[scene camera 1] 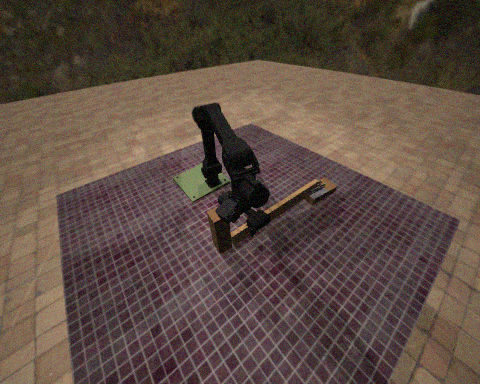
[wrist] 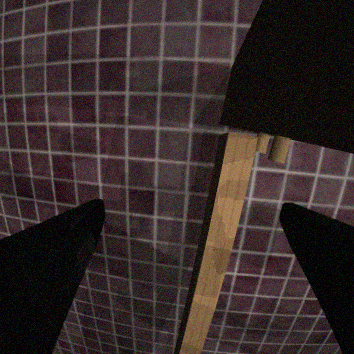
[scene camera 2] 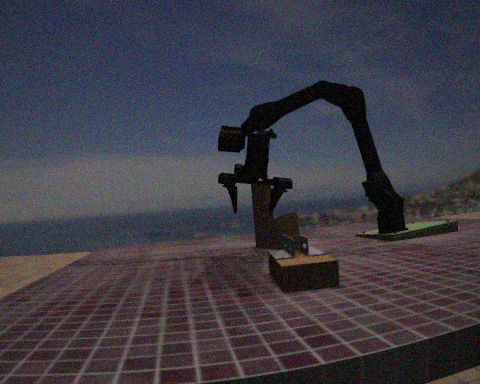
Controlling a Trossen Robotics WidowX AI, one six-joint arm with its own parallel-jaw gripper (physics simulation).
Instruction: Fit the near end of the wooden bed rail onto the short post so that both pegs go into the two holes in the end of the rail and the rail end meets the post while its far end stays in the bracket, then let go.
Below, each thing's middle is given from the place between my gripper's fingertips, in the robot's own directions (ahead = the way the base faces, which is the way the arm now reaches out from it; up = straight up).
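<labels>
Position of my hand relative to the wooden bed rail [scene camera 2: 270, 233]: 40 mm above it, 180 mm to the right of it, 30 mm past it.
</labels>
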